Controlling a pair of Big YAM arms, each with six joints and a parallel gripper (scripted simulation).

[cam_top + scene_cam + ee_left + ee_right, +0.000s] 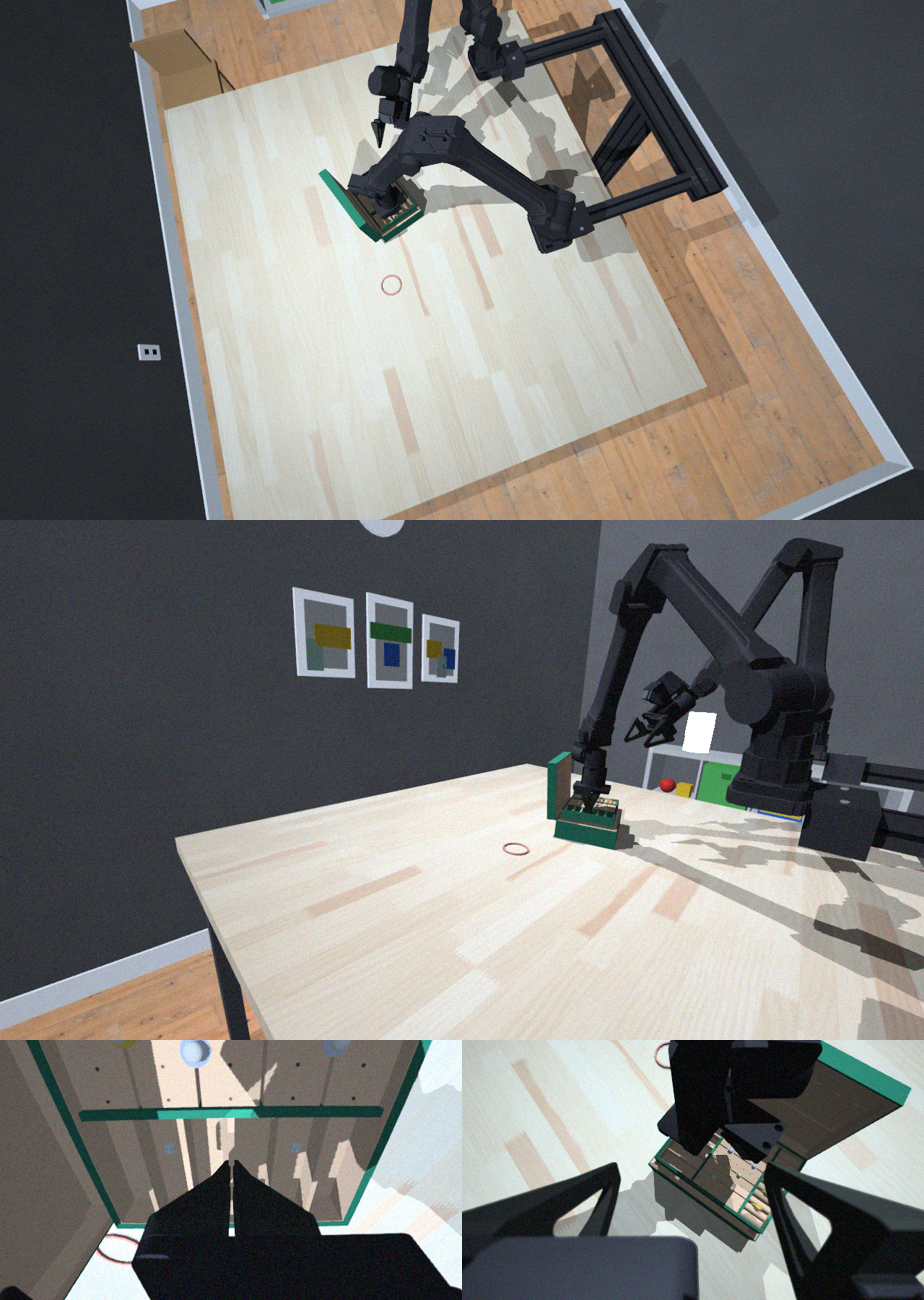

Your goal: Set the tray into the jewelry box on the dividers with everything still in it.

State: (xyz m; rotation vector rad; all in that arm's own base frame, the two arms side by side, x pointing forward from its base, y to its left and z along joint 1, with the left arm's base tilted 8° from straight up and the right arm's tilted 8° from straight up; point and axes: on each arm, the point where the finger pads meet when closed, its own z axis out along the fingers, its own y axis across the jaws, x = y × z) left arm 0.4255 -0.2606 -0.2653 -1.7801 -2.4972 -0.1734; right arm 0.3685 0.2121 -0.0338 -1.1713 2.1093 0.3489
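Now: the green-rimmed tray 3 cm ahead of my left hand, 7 cm to the right of it and 1 cm below it. Also, from my left hand: thin pink ring 8 cm ahead, 24 cm to the left, 8 cm below.
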